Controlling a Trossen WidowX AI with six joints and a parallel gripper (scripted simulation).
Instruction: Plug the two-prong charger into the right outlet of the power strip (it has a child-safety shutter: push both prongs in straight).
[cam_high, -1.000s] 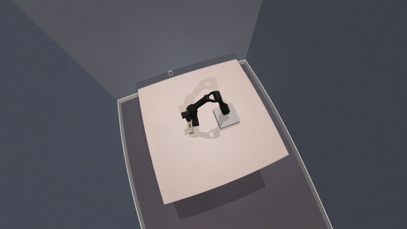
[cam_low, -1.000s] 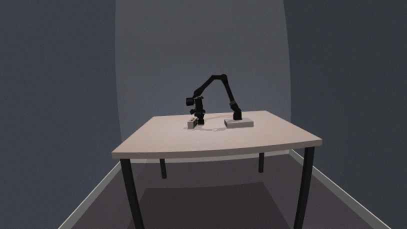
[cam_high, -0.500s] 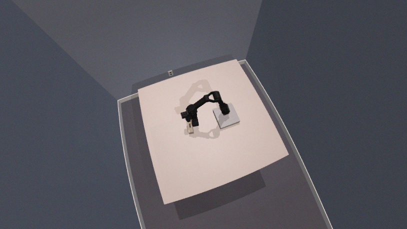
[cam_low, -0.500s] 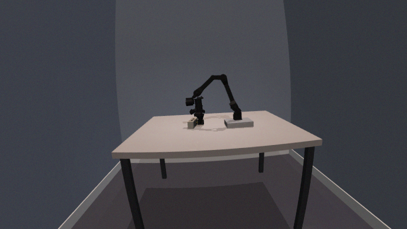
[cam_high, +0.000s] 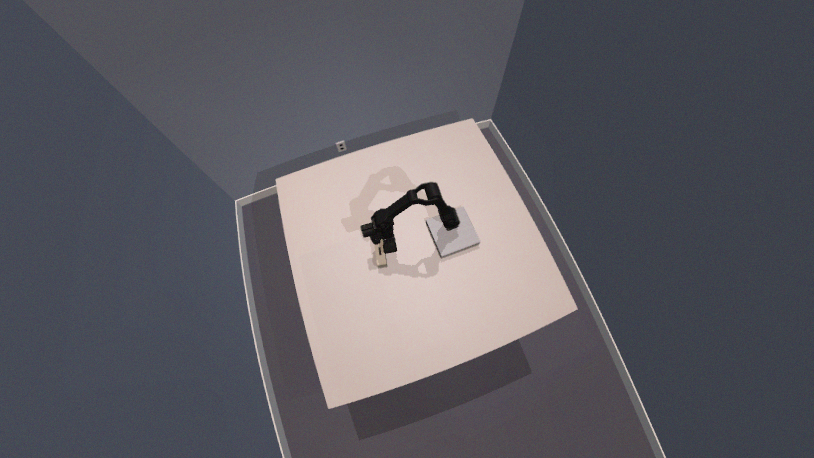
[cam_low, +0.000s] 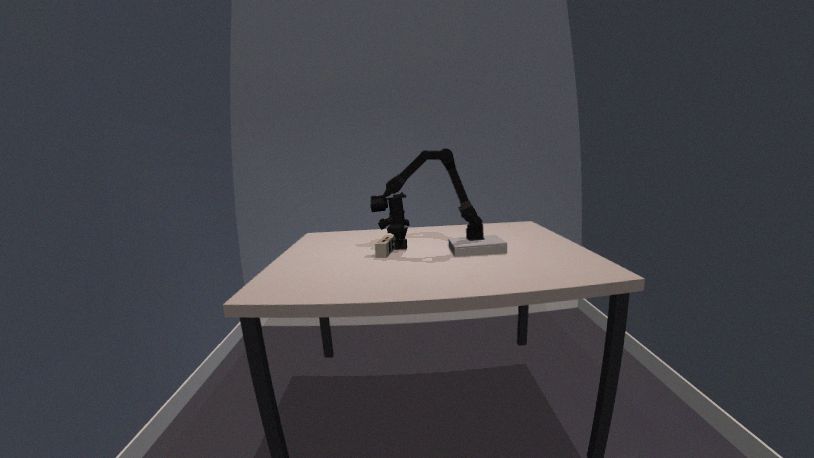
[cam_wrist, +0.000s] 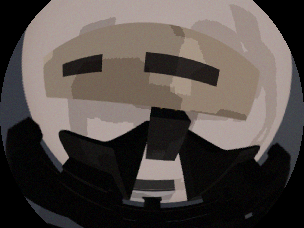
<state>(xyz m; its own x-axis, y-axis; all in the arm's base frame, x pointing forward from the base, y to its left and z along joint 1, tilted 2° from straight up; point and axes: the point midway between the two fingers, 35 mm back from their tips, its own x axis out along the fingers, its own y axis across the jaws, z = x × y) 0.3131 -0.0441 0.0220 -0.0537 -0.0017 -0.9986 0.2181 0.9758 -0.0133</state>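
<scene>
Now: gripper tip 20 mm short of the black two-prong charger and 10 mm below it.
</scene>
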